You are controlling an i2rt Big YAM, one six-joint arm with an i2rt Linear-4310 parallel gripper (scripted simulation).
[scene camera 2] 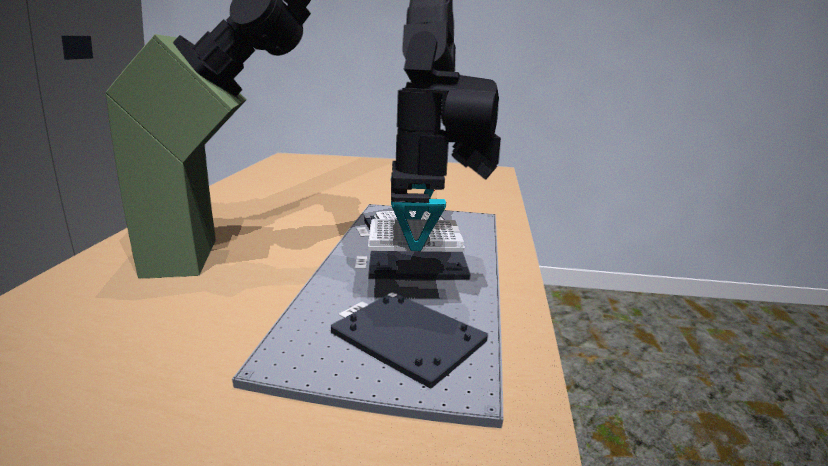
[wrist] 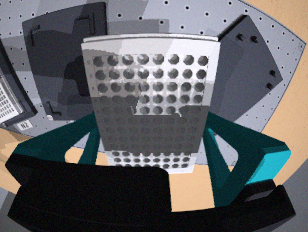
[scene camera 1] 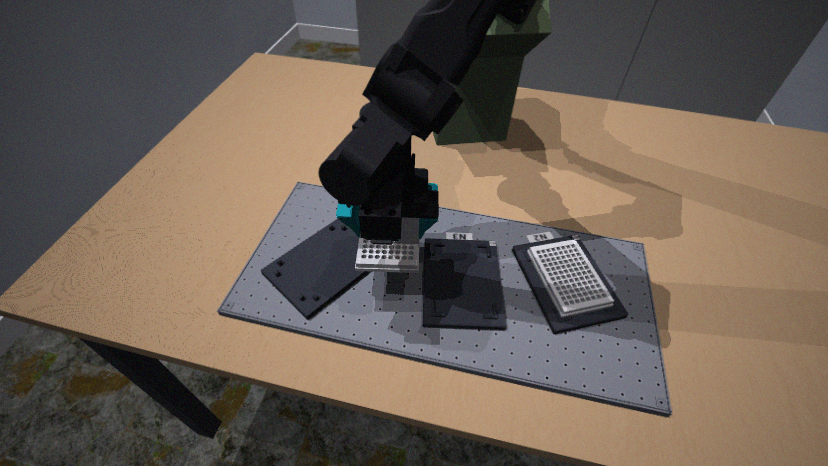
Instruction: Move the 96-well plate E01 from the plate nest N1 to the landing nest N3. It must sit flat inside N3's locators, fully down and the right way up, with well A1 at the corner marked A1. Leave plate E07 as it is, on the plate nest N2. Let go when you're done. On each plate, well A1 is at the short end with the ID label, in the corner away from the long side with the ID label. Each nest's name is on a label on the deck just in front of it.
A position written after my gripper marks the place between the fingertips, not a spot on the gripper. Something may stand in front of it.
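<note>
I see my gripper point(scene camera 2: 413, 238) here; the wrist view also shows my gripper point(wrist: 151, 117), and scene camera 1 shows my gripper point(scene camera 1: 389, 235). There is a plate E01 point(scene camera 2: 386, 234), and I find the plate E01 point(wrist: 164, 137) in the wrist view and the plate E01 point(scene camera 1: 402, 256) in scene camera 1. I also see a plate E07 point(scene camera 1: 573, 285). A landing nest N3 point(scene camera 2: 424, 265) is in view, and the wrist view shows the landing nest N3 point(wrist: 56, 60) too. I can see a nest N1 point(scene camera 2: 394, 333) as well.
</note>
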